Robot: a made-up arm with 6 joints. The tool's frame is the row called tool.
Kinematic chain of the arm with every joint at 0, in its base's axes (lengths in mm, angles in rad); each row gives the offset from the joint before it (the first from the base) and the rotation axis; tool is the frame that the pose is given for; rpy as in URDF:
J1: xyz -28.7 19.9 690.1 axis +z
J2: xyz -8.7 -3.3 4.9 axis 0 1 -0.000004
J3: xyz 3.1 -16.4 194.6 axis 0 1 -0.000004
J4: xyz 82.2 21.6 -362.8 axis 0 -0.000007 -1
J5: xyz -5.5 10.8 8.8 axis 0 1 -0.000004
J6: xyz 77.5 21.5 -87 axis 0 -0.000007 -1
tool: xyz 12 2.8 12.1 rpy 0 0 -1.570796
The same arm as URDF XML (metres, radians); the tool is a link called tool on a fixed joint. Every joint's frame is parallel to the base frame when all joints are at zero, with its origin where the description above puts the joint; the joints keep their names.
<robot name="arm">
<link name="base"/>
<link name="link1"/>
<link name="link2"/>
<link name="link3"/>
<link name="link4"/>
<link name="link5"/>
<link name="link6"/>
<link name="tool"/>
<joint name="J1" type="continuous"><parent link="base"/><child link="link1"/><origin xyz="-0.0287 0.0199 0.6901"/><axis xyz="0 0 1"/></joint>
<joint name="J2" type="continuous"><parent link="link1"/><child link="link2"/><origin xyz="-0.0087 -0.0033 0.0049"/><axis xyz="0 1 0"/></joint>
<joint name="J3" type="continuous"><parent link="link2"/><child link="link3"/><origin xyz="0.0031 -0.0164 0.1946"/><axis xyz="0 1 0"/></joint>
<joint name="J4" type="continuous"><parent link="link3"/><child link="link4"/><origin xyz="0.0822 0.0216 -0.3628"/><axis xyz="0 0 -1"/></joint>
<joint name="J5" type="continuous"><parent link="link4"/><child link="link5"/><origin xyz="-0.0055 0.0108 0.0088"/><axis xyz="0 1 0"/></joint>
<joint name="J6" type="continuous"><parent link="link5"/><child link="link6"/><origin xyz="0.0775 0.0215 -0.087"/><axis xyz="0 0 -1"/></joint>
<joint name="tool_fixed" type="fixed"><parent link="link6"/><child link="tool"/><origin xyz="0.012 0.0028 0.0121" rpy="0 0 -1.5708"/></joint>
</robot>

